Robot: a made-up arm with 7 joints.
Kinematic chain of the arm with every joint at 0, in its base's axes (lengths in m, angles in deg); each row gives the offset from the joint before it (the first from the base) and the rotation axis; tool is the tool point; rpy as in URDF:
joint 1: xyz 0 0 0.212 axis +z
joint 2: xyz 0 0 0 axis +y
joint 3: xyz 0 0 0.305 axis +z
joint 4: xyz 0.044 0 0 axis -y
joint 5: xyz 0.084 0 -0.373 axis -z
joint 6: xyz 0 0 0 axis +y
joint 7: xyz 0.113 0 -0.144 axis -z
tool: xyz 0 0 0 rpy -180 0 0
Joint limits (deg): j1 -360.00..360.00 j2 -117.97..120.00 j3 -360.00..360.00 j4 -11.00..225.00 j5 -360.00..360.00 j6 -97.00..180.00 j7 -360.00..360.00
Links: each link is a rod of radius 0.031 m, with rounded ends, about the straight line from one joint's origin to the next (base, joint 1, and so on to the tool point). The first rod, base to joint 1, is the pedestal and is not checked.
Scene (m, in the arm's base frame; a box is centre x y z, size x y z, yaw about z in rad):
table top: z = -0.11
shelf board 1: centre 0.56 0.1 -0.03 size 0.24 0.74 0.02 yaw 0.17
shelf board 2: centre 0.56 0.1 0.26 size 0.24 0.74 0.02 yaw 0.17
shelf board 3: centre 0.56 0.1 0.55 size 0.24 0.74 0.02 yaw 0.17
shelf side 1: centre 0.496 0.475 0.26 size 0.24 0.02 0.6 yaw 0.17
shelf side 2: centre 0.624 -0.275 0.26 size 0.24 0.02 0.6 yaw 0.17
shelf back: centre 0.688 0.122 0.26 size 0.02 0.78 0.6 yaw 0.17
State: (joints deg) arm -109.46 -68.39 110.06 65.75 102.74 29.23 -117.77
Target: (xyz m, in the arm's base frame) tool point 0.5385 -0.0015 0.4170
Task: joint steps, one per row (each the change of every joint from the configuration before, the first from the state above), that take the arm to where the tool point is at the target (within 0.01 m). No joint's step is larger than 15 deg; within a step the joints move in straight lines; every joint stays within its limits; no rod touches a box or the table.
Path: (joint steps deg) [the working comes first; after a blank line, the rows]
Joints at the target: -96.08 -69.59 79.29 63.45 103.11 14.93 -117.77
Straight joint move there: touches shelf board 2.

1: 10.98 2.19 1.51 -13.53 4.38 -8.71 0.00
2: 10.99 2.20 1.51 -13.52 4.37 -8.71 0.00
3: 10.98 2.19 1.51 -13.53 4.38 -8.71 0.00
4: -0.34 -7.44 -13.64 3.41 -1.10 -2.91 0.00
5: -0.33 -7.44 -13.64 3.40 -1.09 -2.92 0.00
6: -0.34 -7.44 -13.64 3.41 -1.10 -2.92 0.00
7: -9.28 7.27 2.81 14.03 -4.73 10.29 0.00
8: -9.28 7.27 2.81 14.03 -4.74 10.29 0.00

